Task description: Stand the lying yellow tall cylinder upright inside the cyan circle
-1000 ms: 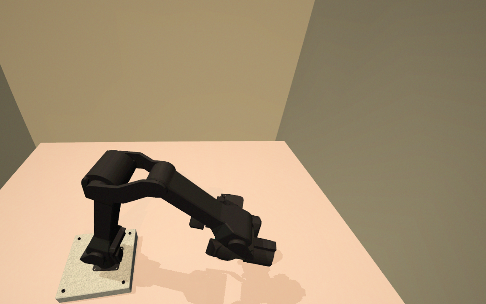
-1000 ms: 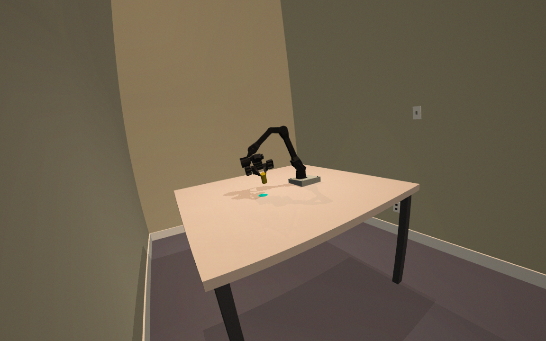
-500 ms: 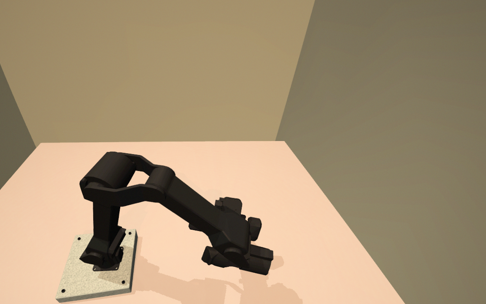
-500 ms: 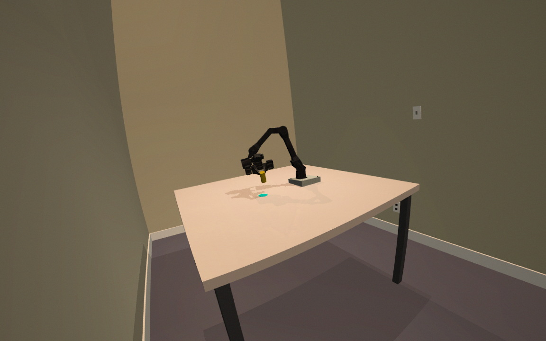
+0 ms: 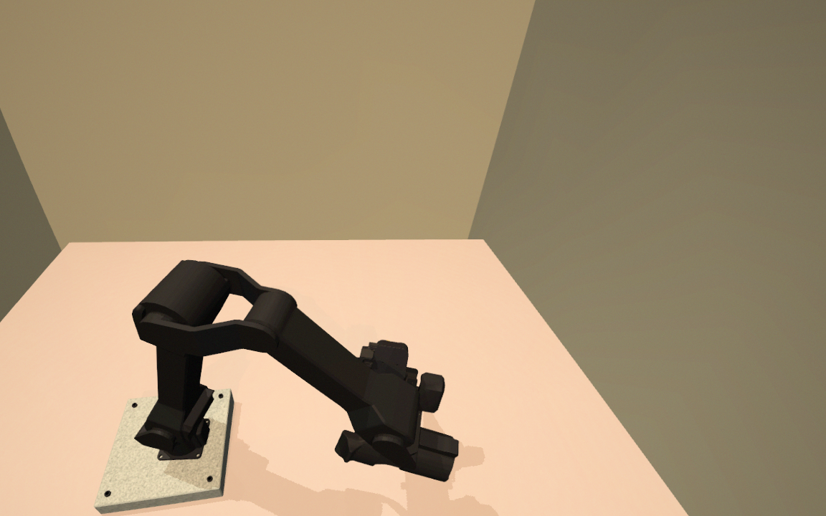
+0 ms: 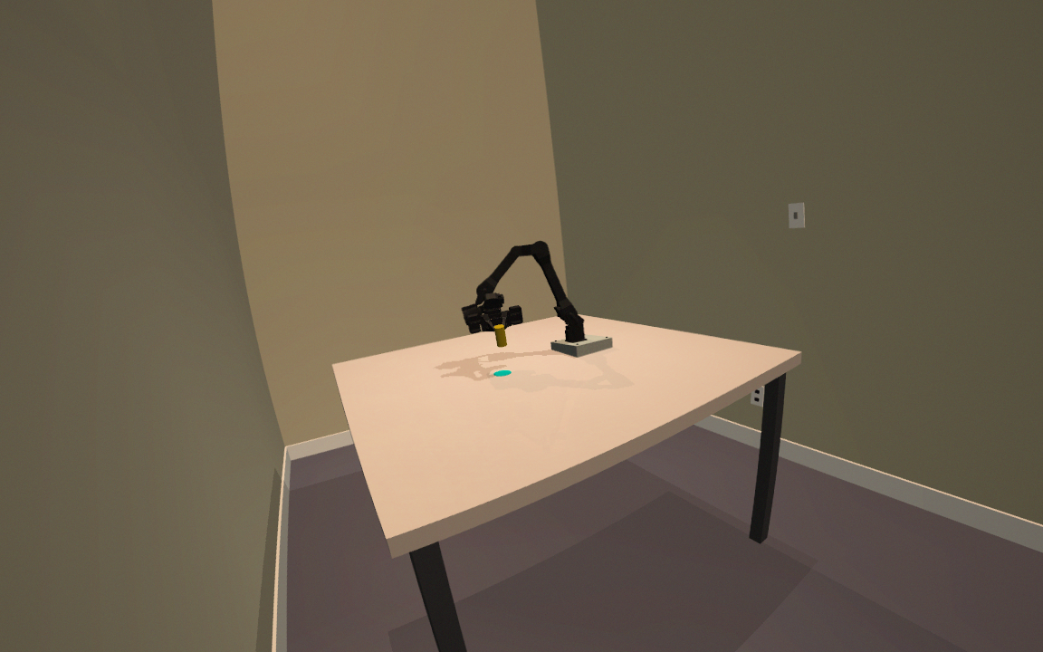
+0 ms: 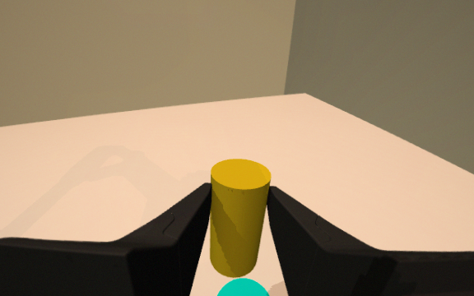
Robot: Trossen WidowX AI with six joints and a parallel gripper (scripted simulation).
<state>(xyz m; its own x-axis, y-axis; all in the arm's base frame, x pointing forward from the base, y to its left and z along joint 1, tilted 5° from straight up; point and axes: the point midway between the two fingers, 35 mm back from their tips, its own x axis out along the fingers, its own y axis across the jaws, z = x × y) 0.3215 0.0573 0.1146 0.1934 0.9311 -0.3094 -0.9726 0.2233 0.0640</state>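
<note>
My gripper tip is 1 cm to the left of the cyan circle and 15 cm above it. The rest, counted from my gripper tip: yellow tall cylinder: 2 cm below.
</note>
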